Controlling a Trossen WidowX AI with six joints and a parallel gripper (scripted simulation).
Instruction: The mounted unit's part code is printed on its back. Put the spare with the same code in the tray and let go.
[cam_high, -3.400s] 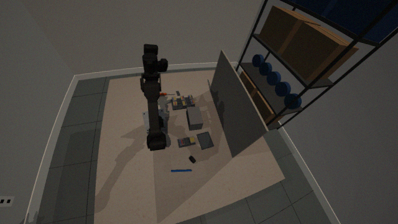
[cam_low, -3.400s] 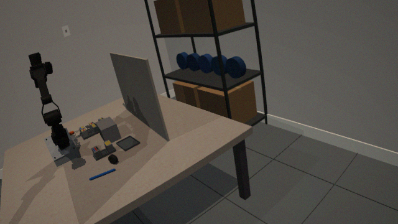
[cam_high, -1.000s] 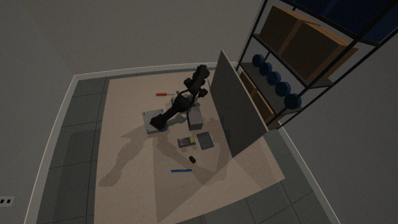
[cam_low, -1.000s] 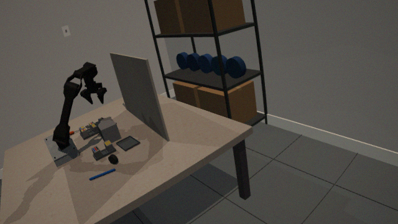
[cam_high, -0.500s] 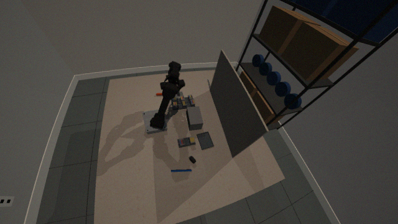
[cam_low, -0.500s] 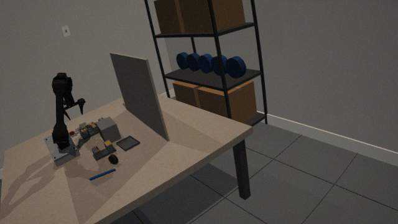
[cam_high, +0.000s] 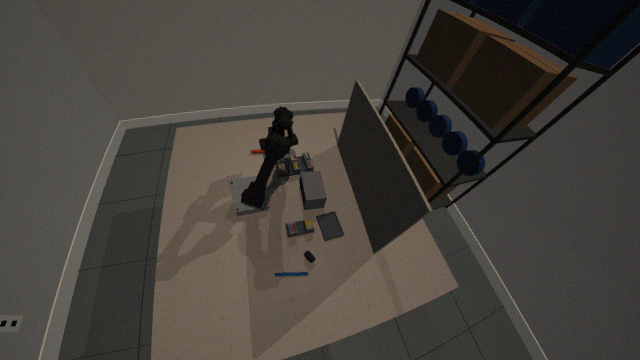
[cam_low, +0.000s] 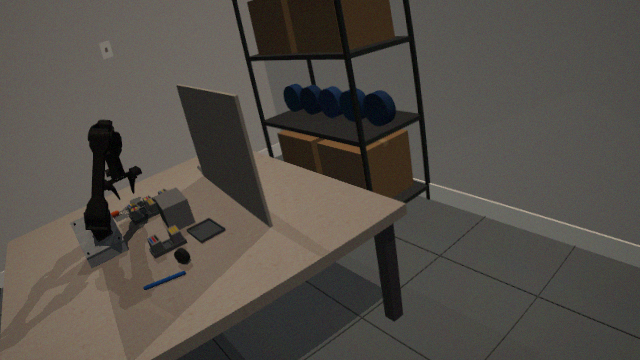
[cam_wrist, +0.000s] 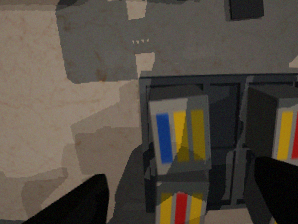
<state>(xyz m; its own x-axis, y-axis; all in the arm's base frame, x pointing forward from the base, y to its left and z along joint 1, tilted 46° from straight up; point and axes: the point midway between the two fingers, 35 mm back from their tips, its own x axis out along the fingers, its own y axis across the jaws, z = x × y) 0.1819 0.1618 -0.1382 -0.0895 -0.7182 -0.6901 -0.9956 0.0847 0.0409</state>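
My gripper tip is 5 cm above the grey spare. The rest, counted from my gripper tip: rack 9 cm below, 8 cm ahead, 4 cm to the right; then shallow tray 43 cm to the right, 13 cm ahead, 9 cm below; then grey mounted unit 23 cm to the right, 11 cm ahead, 4 cm below.
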